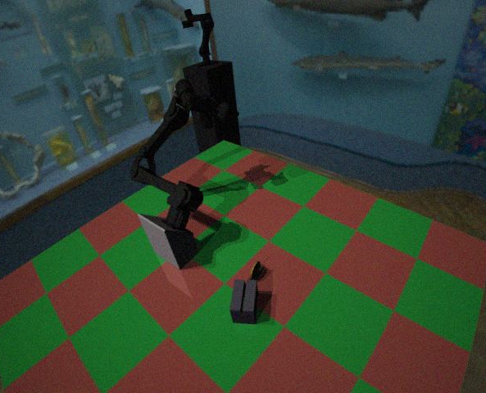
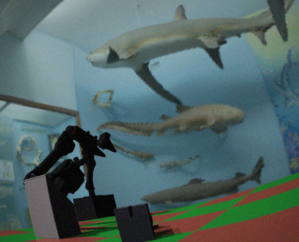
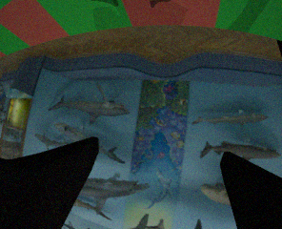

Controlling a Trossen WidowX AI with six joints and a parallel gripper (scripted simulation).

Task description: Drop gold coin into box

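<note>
My gripper tip is 38 cm short of the gold coin, 37 cm to the left of it and 28 cm above it.
</note>
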